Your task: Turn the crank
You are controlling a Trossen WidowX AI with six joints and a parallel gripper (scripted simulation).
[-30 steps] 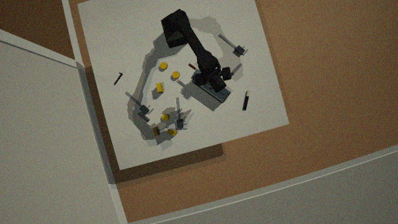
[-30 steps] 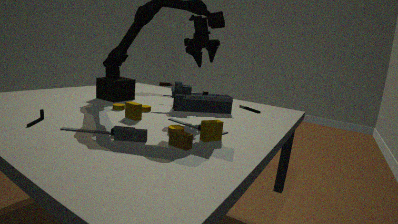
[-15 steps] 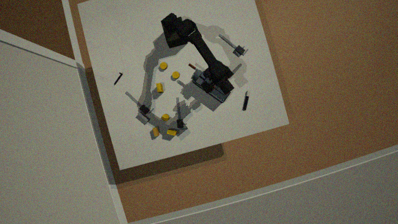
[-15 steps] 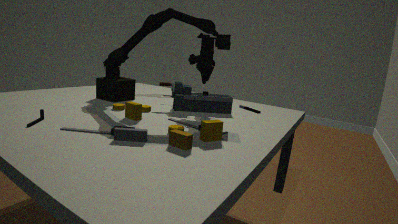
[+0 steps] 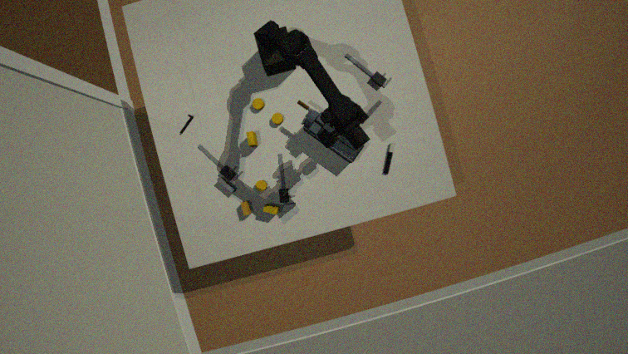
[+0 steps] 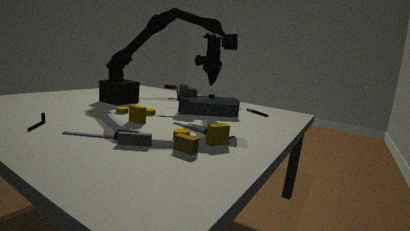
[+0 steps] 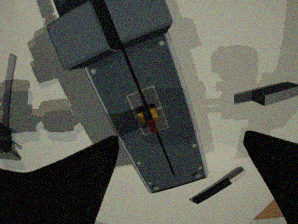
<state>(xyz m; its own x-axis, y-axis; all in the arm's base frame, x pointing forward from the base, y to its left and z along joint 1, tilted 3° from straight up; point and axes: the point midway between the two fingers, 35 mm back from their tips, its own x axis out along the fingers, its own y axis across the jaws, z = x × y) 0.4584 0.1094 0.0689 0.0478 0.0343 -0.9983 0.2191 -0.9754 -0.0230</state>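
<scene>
Right now my gripper tip is 1 cm short of the slide, 2 cm to the left of it and 5 cm above it. Also, from my gripper tip: black l-shaped key: 35 cm behind, 59 cm to the right, 12 cm below; black bar: 18 cm ahead, 18 cm to the left, 13 cm below; brown crank handle: 17 cm behind, 9 cm to the right, 3 cm below.
</scene>
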